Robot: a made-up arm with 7 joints.
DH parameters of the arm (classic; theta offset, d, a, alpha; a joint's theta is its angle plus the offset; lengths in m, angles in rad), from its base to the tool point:
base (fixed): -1.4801 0 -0.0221 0
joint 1: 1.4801 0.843 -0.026 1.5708
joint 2: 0 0.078 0.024 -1.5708
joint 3: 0 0.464 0.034 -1.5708
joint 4: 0 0.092 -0.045 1.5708
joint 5: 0 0.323 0.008 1.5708
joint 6: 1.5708 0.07 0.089 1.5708
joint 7: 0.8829 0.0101 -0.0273 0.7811
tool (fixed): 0.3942 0.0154 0 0
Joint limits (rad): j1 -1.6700..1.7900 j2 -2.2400..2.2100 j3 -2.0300..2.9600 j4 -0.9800..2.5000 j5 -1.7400..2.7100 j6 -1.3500..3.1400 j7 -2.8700..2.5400
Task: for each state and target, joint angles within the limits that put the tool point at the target. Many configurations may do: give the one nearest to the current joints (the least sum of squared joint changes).
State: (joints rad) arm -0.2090 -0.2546 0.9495 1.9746 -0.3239 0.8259 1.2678
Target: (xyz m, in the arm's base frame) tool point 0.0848 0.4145 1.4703
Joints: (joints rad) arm 0.3514 -0.1799 1.1654 1.3878 -0.4832 0.7896 1.3583
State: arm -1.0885 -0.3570 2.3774 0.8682 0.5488 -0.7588 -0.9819
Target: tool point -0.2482 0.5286 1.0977
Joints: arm -0.9930 0.5061 2.5538 1.3961 0.6182 -0.7878 -0.9836
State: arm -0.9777 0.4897 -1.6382 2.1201 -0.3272 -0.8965 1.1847
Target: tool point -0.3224 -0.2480 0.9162
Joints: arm -0.3843 0.8375 -1.8838 2.3124 -0.3274 -0.7165 1.2425
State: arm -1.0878 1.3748 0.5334 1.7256 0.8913 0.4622 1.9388
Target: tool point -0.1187 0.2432 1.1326
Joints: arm -0.7531 1.7643 0.4090 2.3716 0.9636 0.4851 1.9894
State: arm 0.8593 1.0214 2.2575 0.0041 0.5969 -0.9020 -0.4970
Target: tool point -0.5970 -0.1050 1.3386
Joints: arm 0.3632 0.6611 2.0097 0.4694 0.5066 -1.0506 -0.5421
